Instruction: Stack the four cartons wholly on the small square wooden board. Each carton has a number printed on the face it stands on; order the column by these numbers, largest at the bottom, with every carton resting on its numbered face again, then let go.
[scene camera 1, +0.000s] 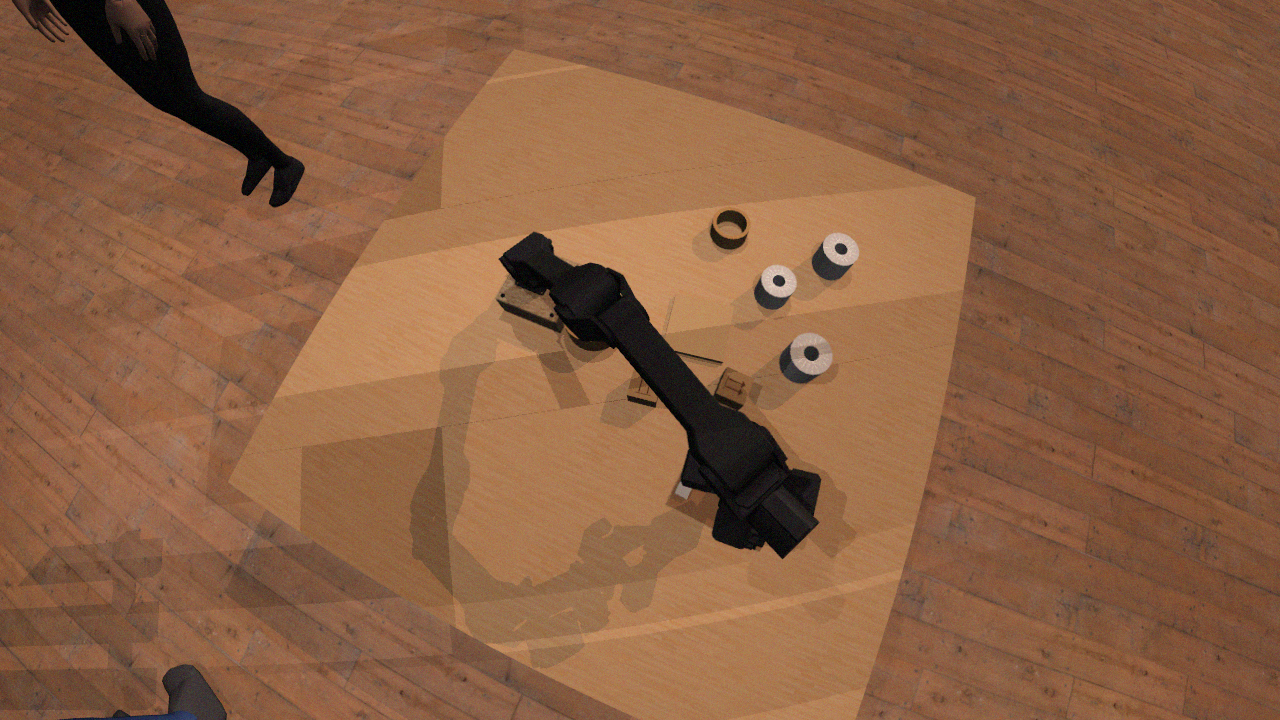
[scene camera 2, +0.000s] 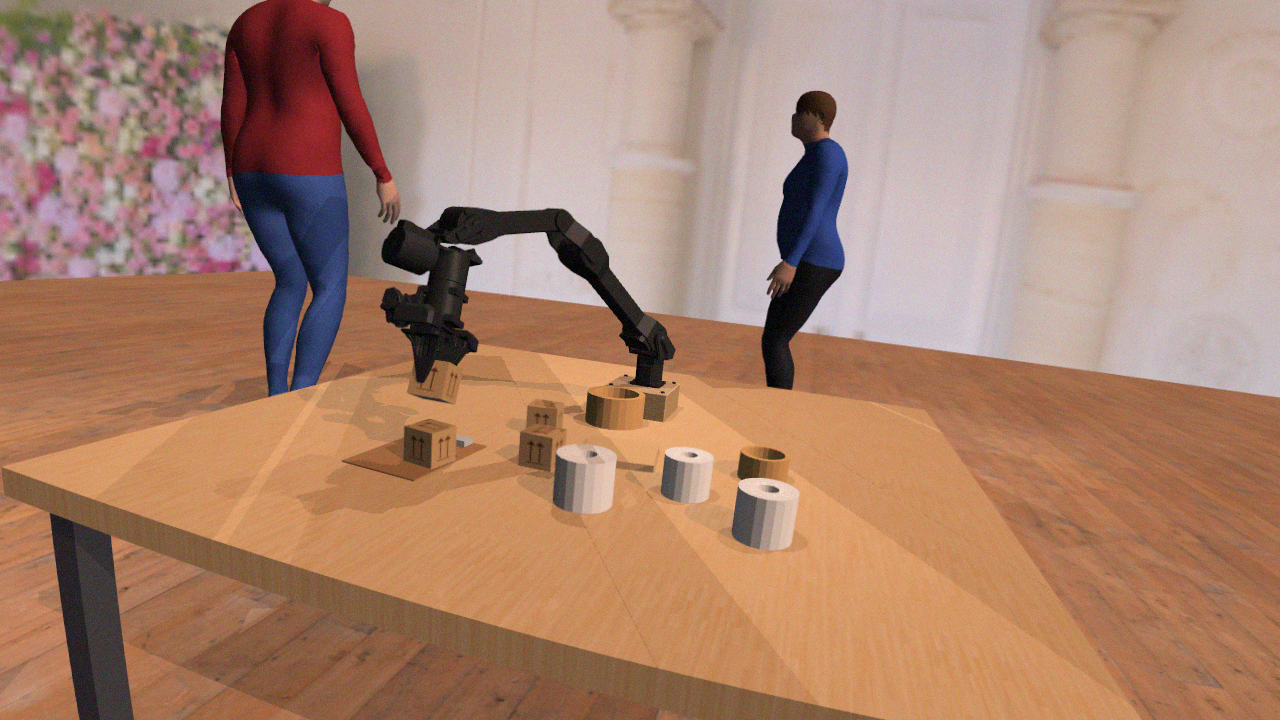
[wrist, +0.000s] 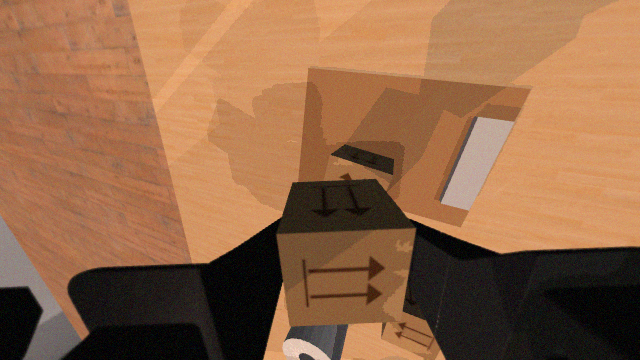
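Seen in the pictures: gripper, fingertip midpoint: (scene camera 2: 428, 385) (wrist: 337, 220); arm's base, origin of the base link: (scene camera 1: 536, 276) (scene camera 2: 648, 383).
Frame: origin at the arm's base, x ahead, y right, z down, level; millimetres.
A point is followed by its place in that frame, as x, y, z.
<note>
My gripper (scene camera 2: 435, 368) {513, 205, -58} (wrist: 337, 220) {513, 205, -58} is shut on a carton (scene camera 2: 435, 381) {534, 181, -73} (wrist: 345, 275) {499, 201, -92}, held in the air and slightly tilted in scene camera 2. A second carton (scene camera 2: 429, 445) {547, 179, 19} (wrist: 367, 160) {509, 223, 19} stands on the square wooden board (scene camera 2: 383, 460) {554, 252, 55} (wrist: 345, 95) {544, 277, 55}, lower than the held one and apart from it. In the wrist view the held carton partly covers it. Two other cartons stand on the table: one (scene camera 1: 733, 387) {429, 55, 3} (scene camera 2: 541, 447) {459, 41, 21} nearer the rolls, one (scene camera 1: 641, 391) {281, 127, 3} (scene camera 2: 545, 414) {307, 102, 15} behind it in scene camera 2. The printed numbers are hidden.
A pale flat block (scene camera 1: 683, 489) {418, 253, 45} (scene camera 2: 464, 441) {433, 187, 46} (wrist: 477, 165) {418, 227, 45} lies at the board's edge. Three white rolls (scene camera 1: 810, 354) {546, -70, 22} (scene camera 1: 775, 286) {436, -164, -3} (scene camera 1: 839, 256) {537, -281, -8} and a small ring (scene camera 1: 729, 242) {320, -241, 29} (scene camera 2: 762, 467) {349, -280, 26} stand farther off. A larger ring (scene camera 2: 614, 410) {190, 13, 19} stands by the arm's base. A thin dark strip (scene camera 1: 698, 357) {351, 12, 50} lies near the cartons.
</note>
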